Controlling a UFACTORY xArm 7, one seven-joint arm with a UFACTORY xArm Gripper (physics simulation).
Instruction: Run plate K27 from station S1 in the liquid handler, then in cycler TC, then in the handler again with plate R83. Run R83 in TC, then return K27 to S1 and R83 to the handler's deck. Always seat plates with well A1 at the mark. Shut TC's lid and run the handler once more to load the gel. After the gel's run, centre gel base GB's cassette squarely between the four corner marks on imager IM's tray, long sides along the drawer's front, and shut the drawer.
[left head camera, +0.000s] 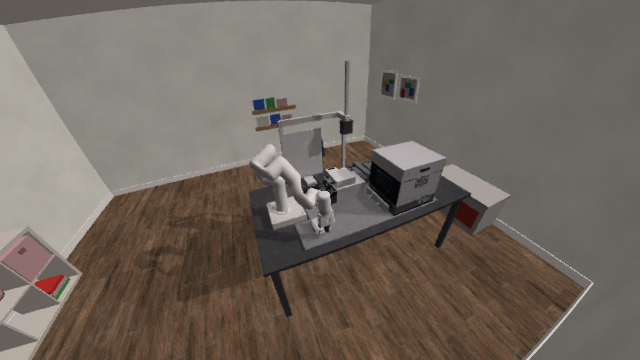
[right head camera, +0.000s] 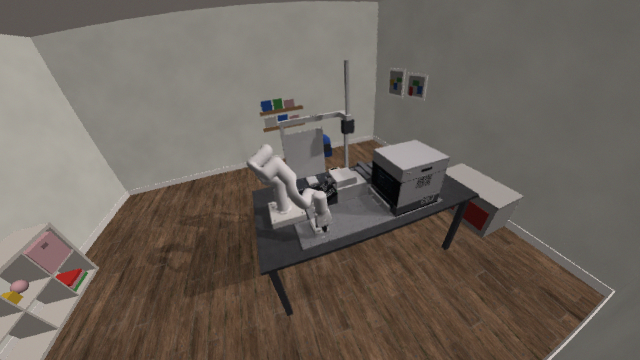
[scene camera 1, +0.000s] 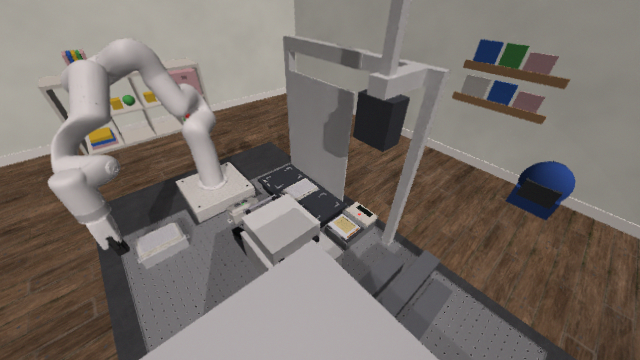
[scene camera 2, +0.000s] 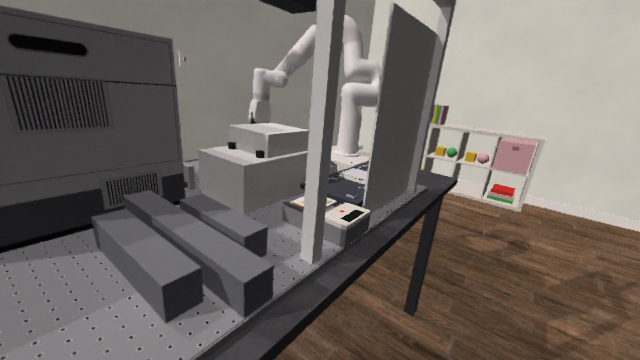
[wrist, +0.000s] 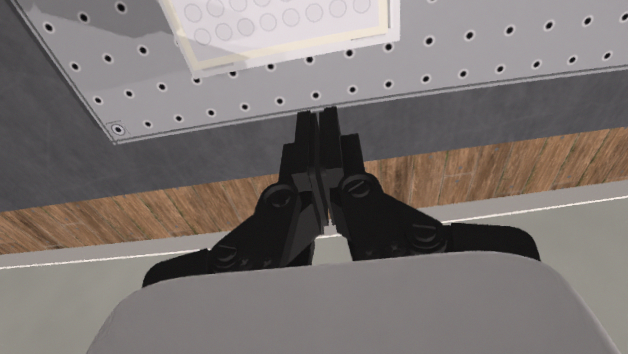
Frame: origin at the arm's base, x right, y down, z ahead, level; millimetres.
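Seen in the pictures: gripper, fingertip midpoint: (left head camera: 326, 230) (right head camera: 324, 230) (scene camera 1: 124, 252) (wrist: 323, 137); arm's base at its link origin: (left head camera: 283, 209) (right head camera: 283, 208) (scene camera 1: 213, 181) (scene camera 2: 346, 153).
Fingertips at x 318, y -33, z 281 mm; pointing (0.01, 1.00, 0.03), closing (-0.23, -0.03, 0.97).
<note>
Pixels of each thing's top centre, then the offset from my fingertips to it. "spot": a spot on its surface instead. Level surfaces: height alone.
- liquid handler's dark deck at its surface level: dy +23 mm
- gel base at its top centre: (scene camera 2: 326, 205) (scene camera 1: 352, 220) dx -740, dy +22, dz +223 mm
- cassette with a yellowish gel, top centre: (scene camera 2: 313, 201) (scene camera 1: 344, 226) dx -698, dy +25, dz +231 mm
- grey panel at a spot on its surface: (scene camera 2: 402, 110) (scene camera 1: 319, 138) spot: dx -737, dy -207, dz -35 mm
- dark head at its top centre: (scene camera 1: 383, 94) (right head camera: 347, 119) (left head camera: 346, 120) dx -685, dy -497, dz +319 mm
My gripper (left head camera: 327, 228) (right head camera: 325, 229) (scene camera 1: 120, 246) (wrist: 323, 137) is shut and empty, above the table's edge beside a white plate (scene camera 1: 161, 238) (wrist: 280, 25) on a low station. That plate's label is unreadable. Another white plate (scene camera 1: 301, 188) lies on the liquid handler's dark deck (scene camera 1: 320, 206). The cycler (scene camera 1: 281, 225) (scene camera 2: 270, 137) has its white lid down. The gel base (scene camera 1: 358, 215) (scene camera 2: 345, 220) holds a cassette with a yellowish gel (scene camera 1: 343, 226), beside a small display and red light. The large box-shaped imager (left head camera: 407, 175) (right head camera: 410, 175) (scene camera 2: 90, 125) stands at the far end; its tray does not show.
The handler's frame (scene camera 1: 415, 160) (scene camera 2: 322, 130) and grey panel (scene camera 1: 320, 135) (scene camera 2: 402, 110) rise beside the deck. A dark head (scene camera 1: 381, 120) hangs from the frame. Several dark grey bars (scene camera 2: 150, 265) lie between the cycler and imager. The arm's white base (scene camera 1: 215, 192) stands near the deck.
</note>
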